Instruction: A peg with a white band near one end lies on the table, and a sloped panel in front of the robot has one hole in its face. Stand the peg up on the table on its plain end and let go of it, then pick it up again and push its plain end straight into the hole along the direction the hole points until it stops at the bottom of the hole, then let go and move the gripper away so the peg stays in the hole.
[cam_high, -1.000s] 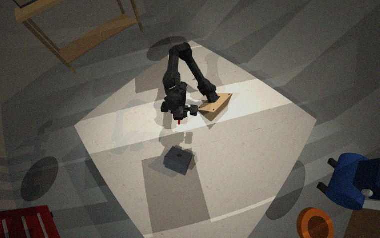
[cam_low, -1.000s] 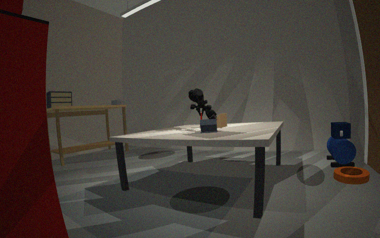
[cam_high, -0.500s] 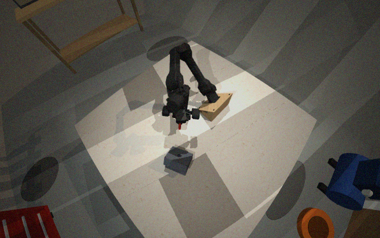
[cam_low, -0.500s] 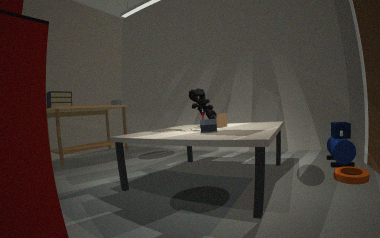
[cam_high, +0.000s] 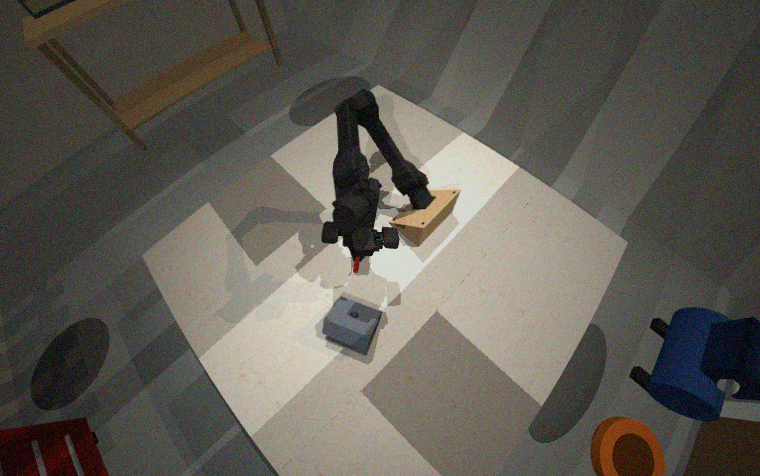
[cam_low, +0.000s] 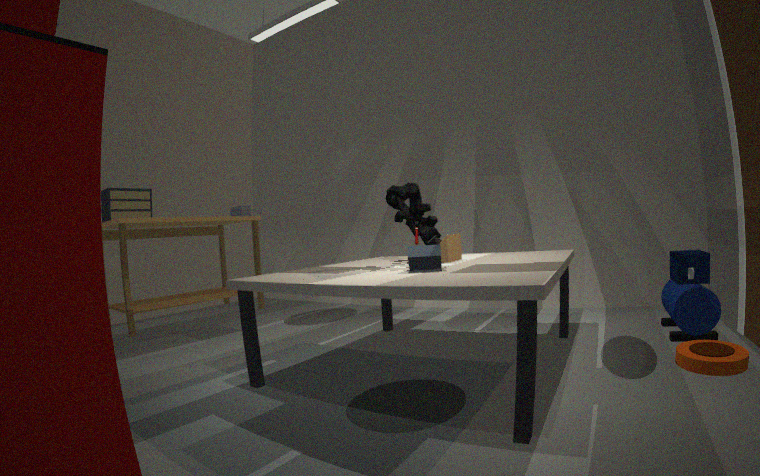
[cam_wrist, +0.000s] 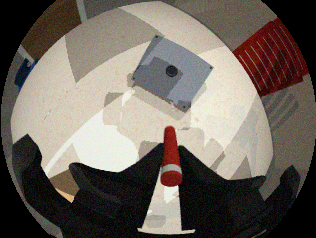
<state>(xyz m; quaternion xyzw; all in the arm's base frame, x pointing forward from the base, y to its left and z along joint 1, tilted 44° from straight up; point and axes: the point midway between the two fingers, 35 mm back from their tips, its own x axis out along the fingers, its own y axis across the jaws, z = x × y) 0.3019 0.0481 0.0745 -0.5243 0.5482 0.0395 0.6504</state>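
Right now the sloped grey panel is 130 mm ahead of my gripper tip, 90 mm below it and 80 mm to the left of it. Round my gripper tip: red peg (10 mm behind, 10 mm above).
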